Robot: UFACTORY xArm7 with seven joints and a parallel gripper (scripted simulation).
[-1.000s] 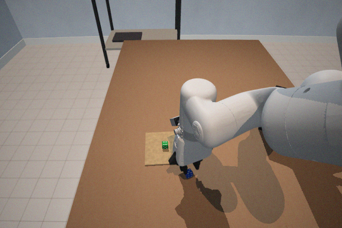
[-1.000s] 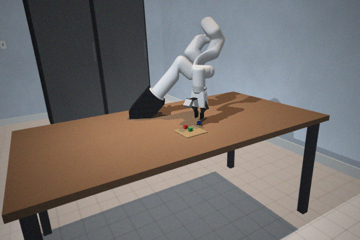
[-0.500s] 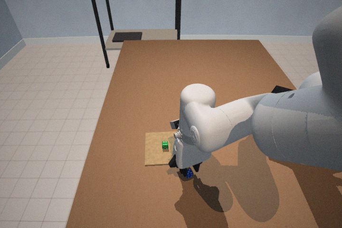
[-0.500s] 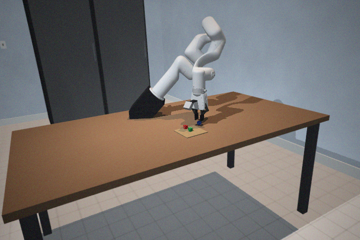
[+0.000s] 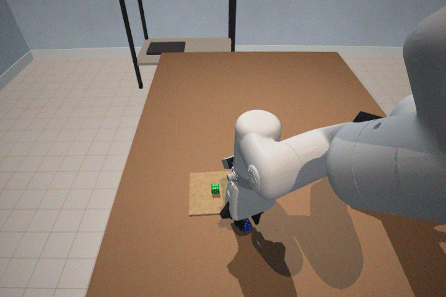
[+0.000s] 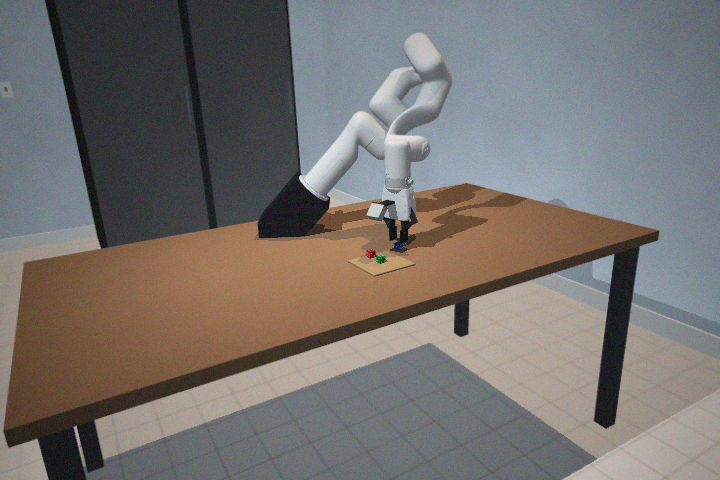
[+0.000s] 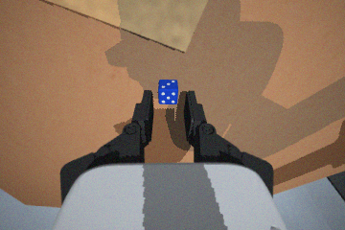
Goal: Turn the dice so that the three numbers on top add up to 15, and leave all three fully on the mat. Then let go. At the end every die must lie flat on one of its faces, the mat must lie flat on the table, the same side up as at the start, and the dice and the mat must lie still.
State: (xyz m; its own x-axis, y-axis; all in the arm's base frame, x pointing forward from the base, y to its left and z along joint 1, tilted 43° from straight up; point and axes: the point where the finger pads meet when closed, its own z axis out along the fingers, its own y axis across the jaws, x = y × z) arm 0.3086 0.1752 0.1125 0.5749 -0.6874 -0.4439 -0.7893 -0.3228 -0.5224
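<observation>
The blue die is 4 cm below my hand. Also, from my hand: tan mat: 10 cm ahead, 9 cm to the right, 4 cm below; green die: 10 cm ahead, 9 cm to the right, 3 cm below; red die: 5 cm ahead, 10 cm to the right, 3 cm below.
</observation>
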